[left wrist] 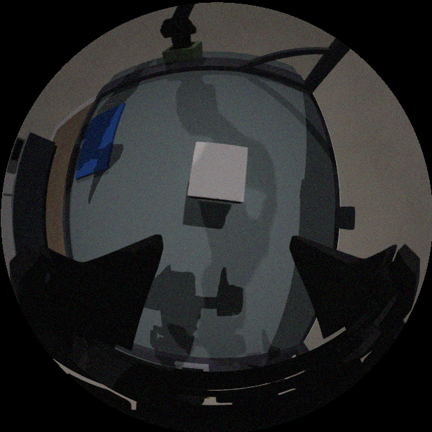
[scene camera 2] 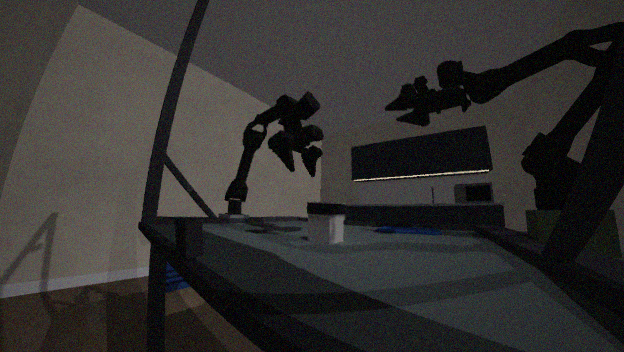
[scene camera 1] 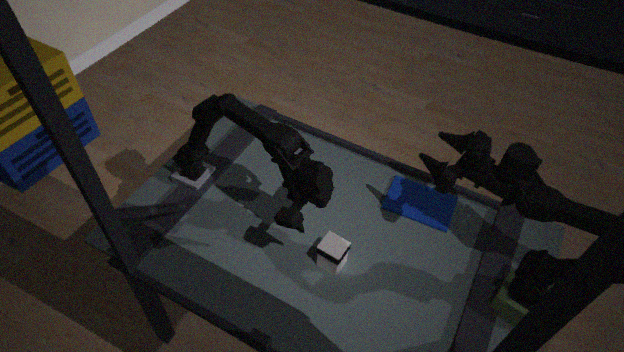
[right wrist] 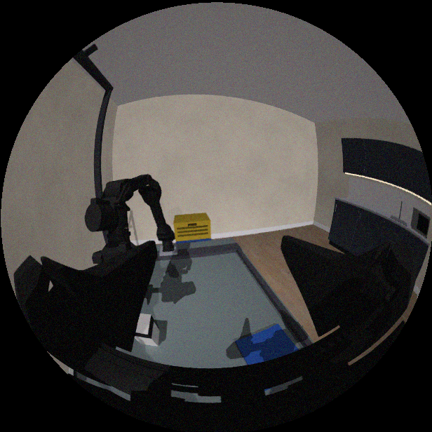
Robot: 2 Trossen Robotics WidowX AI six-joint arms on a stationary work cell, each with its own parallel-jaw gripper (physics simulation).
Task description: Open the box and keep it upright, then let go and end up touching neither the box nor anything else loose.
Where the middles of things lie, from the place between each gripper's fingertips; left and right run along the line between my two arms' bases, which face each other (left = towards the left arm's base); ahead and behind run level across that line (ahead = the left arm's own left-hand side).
My left hand is 29 cm past the small dark block [scene camera 2: 189, 231] and 14 cm above it. Also, from my left hand: green block [scene camera 1: 502, 303] 56 cm to the right, 12 cm below, 10 cm ahead; then flat blue panel [scene camera 1: 418, 202] 33 cm ahead, 24 cm to the right, 17 cm below.
I see the flat blue panel 15 cm ahead of my right hand, 2 cm to the right of it and 39 cm below it. The rest, counted from my right hand: green block (9 cm behind, 34 cm to the right, 34 cm below); then small dark block (47 cm behind, 22 cm to the left, 36 cm below).
